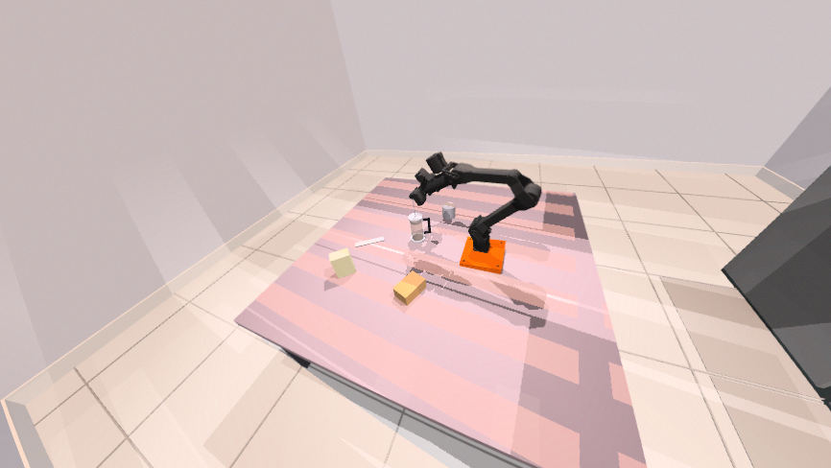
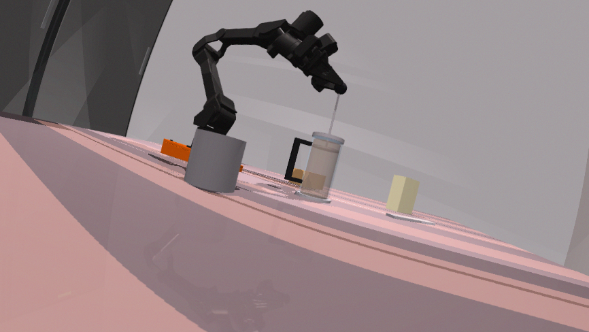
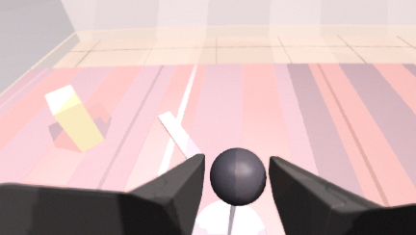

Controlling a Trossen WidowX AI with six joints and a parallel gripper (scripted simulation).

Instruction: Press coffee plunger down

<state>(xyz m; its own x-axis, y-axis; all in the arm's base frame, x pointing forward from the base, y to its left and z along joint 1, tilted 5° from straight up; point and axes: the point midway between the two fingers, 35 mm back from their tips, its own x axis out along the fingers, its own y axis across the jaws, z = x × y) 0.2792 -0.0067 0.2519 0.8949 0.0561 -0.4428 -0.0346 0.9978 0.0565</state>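
My gripper tip is now 130 mm above the glass coffee press, 20 mm past it and 10 mm to the left of it. Round my gripper tip: thin white strip (240 mm below, 220 mm ahead, 110 mm to the left); pale yellow block (320 mm to the left, 200 mm ahead, 190 mm below).
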